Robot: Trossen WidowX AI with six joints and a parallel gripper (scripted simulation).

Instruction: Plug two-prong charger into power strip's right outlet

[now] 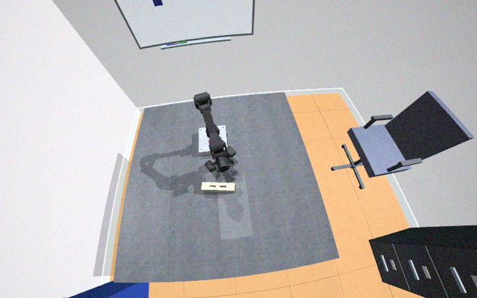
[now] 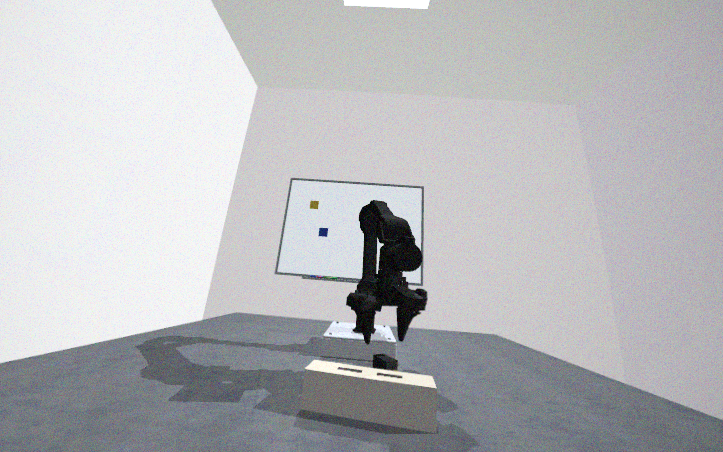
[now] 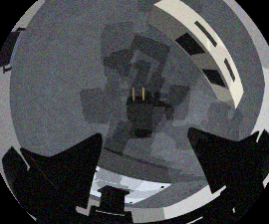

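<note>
The dark two-prong charger is 5 cm below my gripper tip, 1 cm to the left of it and 1 cm ahead of it.
</note>
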